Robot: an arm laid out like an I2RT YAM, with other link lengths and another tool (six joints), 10 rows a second.
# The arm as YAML. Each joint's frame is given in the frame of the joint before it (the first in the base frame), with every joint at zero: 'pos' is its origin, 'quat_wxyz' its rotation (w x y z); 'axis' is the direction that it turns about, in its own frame. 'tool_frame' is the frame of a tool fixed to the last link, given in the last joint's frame.
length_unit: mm
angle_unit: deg
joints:
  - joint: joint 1
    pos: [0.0, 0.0, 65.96]
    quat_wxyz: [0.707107, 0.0, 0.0, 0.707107]
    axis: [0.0, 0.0, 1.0]
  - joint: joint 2
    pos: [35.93, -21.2, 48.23]
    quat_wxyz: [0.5, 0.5, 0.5, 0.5]
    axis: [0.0, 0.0, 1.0]
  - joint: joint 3
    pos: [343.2, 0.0, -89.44]
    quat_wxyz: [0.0, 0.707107, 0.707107, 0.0]
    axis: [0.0, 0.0, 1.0]
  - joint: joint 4
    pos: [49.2, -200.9, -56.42]
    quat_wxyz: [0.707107, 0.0, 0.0, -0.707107]
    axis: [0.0, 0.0, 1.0]
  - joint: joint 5
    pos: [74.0, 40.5, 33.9]
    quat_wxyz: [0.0, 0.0, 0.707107, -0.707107]
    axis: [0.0, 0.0, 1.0]
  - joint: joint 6
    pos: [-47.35, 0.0, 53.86]
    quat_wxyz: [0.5, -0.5, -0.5, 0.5]
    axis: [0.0, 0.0, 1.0]
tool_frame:
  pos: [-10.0, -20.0, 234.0]
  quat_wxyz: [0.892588, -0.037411, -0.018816, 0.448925]
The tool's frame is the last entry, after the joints.
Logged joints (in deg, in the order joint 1, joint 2, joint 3, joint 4, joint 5, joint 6), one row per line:
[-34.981 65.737 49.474 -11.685 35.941 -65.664]
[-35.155 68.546 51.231 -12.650 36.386 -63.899]
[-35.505 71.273 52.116 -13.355 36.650 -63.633]
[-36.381 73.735 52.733 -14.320 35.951 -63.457]
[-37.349 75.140 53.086 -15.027 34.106 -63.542]
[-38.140 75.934 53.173 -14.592 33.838 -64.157]
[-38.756 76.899 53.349 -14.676 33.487 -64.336]
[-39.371 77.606 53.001 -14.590 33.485 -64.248]
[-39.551 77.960 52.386 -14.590 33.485 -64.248]
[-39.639 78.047 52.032 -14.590 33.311 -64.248]
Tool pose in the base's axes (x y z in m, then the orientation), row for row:
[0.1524 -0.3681 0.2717 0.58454 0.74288 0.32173 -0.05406]
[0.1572 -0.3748 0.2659 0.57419 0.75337 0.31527 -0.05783]
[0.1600 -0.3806 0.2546 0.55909 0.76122 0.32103 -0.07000]
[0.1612 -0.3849 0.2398 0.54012 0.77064 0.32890 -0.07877]
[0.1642 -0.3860 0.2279 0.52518 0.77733 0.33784 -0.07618]
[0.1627 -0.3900 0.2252 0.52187 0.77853 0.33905 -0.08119]
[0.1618 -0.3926 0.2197 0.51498 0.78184 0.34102 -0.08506]
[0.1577 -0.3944 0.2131 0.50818 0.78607 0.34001 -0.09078]
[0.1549 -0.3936 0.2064 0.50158 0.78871 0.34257 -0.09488]
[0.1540 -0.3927 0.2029 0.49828 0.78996 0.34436 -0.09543]
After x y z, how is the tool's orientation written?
As a quaternion, w x y z.
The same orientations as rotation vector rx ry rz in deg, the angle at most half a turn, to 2 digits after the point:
[99.30 43.01 -7.23]
[101.14 42.33 -7.76]
[102.84 43.37 -9.46]
[104.95 44.79 -10.73]
[106.54 46.31 -10.44]
[106.86 46.54 -11.14]
[107.63 46.95 -11.71]
[108.53 46.95 -12.53]
[109.21 47.44 -13.14]
[109.54 47.75 -13.23]

